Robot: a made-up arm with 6 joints.
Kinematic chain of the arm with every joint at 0, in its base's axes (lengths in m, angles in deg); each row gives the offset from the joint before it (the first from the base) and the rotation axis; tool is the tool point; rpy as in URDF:
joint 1: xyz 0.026 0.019 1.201 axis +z
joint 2: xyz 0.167 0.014 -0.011 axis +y
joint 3: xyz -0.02 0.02 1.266 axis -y
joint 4: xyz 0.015 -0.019 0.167 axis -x
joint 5: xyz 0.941 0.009 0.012 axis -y
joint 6: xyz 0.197 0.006 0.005 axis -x
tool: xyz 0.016 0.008 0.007 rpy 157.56 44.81 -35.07
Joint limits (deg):
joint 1: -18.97..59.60
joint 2: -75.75..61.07
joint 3: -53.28..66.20
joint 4: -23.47..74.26
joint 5: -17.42..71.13
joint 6: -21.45..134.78
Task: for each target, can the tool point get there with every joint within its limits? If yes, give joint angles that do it. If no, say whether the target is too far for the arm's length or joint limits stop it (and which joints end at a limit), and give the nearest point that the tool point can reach.
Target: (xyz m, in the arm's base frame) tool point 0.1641 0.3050 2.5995
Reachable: yes | joints 52.71 -45.18 -28.88 23.98 12.98 55.49
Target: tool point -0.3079 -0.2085 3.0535
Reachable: yes | joints 41.97 -50.00 1.36 5.35 51.20 84.20
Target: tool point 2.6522 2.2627 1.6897
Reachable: no: too far | nearest point 1.8889 1.6106 1.7494 | short by 1.006 m
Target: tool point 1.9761 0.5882 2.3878
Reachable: yes | joints 12.90 34.85 30.82 47.58 27.93 27.77
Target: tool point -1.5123 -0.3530 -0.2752
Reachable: no: joint limits stop it (at a limit: joint 2, joint 3, joint 5, joint 6) | nearest point -2.0145 -0.4744 1.8014 | short by 2.140 m
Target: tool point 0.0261 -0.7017 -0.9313
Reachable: no: joint limits stop it (at a limit: joint 1, joint 2, joint 3, joint 4, joint 6) | nearest point 0.8783 -0.3119 0.7085 | short by 1.889 m
